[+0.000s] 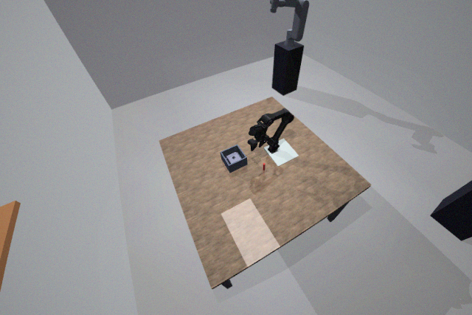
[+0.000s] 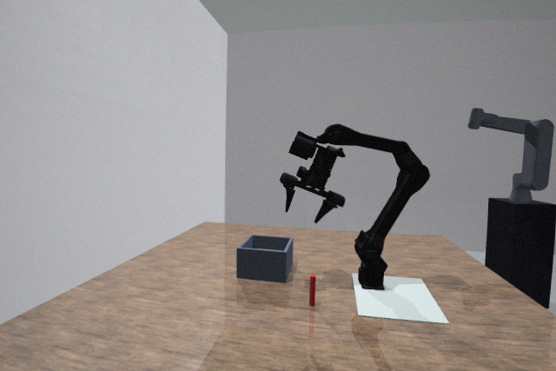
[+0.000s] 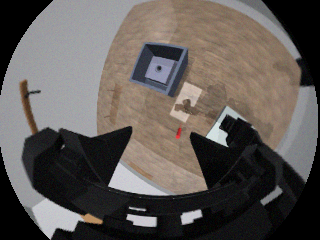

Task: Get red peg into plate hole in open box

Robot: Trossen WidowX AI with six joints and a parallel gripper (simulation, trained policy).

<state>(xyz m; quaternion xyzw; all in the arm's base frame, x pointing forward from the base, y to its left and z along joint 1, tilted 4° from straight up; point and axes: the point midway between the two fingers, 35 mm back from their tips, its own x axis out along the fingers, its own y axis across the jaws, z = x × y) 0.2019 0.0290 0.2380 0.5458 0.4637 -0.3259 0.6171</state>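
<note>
Now: the red peg 180 mm below my gripper tip, 60 mm to the left of it and 40 mm behind it. The rest, counted from my gripper tip: dark blue box (190 mm below, 130 mm to the right, 120 mm ahead).
</note>
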